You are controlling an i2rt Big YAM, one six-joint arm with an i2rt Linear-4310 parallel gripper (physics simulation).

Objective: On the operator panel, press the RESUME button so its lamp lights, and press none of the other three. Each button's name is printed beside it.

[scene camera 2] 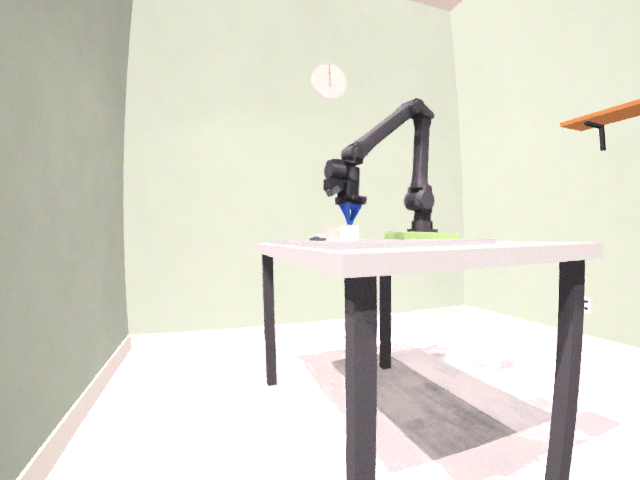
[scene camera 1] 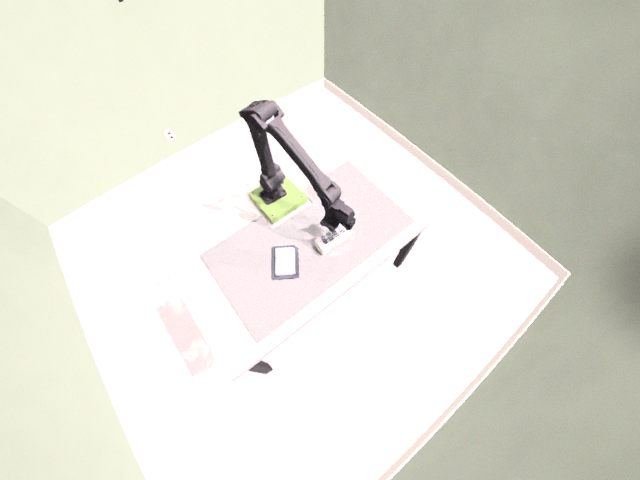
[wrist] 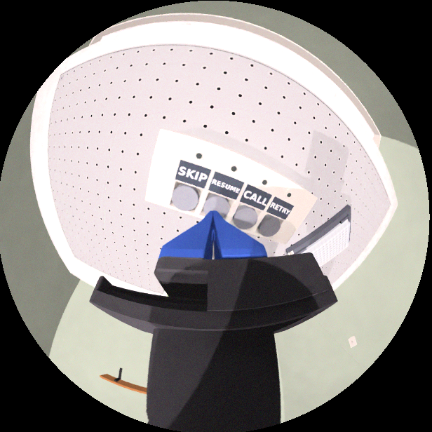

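Pixels of known places: gripper, between the fingertips: (scene camera 1: pixel 332 229); arm's base, origin of its link: (scene camera 2: pixel 421 232) (scene camera 1: pixel 273 194).
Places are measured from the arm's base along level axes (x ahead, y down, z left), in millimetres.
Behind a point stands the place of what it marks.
The operator panel (scene camera 1: pixel 325 249) @(y -27, x 413, z 38 mm) (scene camera 2: pixel 341 233) @(y -2, x 402, z 191 mm) (wrist: pixel 162 165) is a pale box on the table. In the wrist view its labels read SKIP, RESUME, CALL and RETRY, each beside a round grey button. The RESUME button (wrist: pixel 215 204) is second from the left, between the SKIP button (wrist: pixel 185 197) and the CALL button (wrist: pixel 245 217); the RETRY button (wrist: pixel 270 226) is at the right end. The four small lamps above the labels look dark. My gripper (scene camera 2: pixel 350 223) @(y -30, x 351, z 121 mm) (wrist: pixel 212 216) is shut and empty. Its blue tips overlap the RESUME button's lower edge in the wrist view, low over the panel's top; contact cannot be told.
A dark-framed tablet-like object (scene camera 1: pixel 284 261) @(y 9, x 345, z -139 mm) (wrist: pixel 325 240) lies on the perforated mat (scene camera 1: pixel 248 289) @(y 24, x 365, z -338 mm) (wrist: pixel 100 115) near the panel's RETRY end. The arm's green base plate (scene camera 1: pixel 281 211) @(y -6, x 115, z -18 mm) (scene camera 2: pixel 421 235) @(y 10, x 75, z 131 mm) is at the table's back. The white table (scene camera 2: pixel 444 260) @(y 59, x 325, z 678 mm) has an edge beyond the mat.
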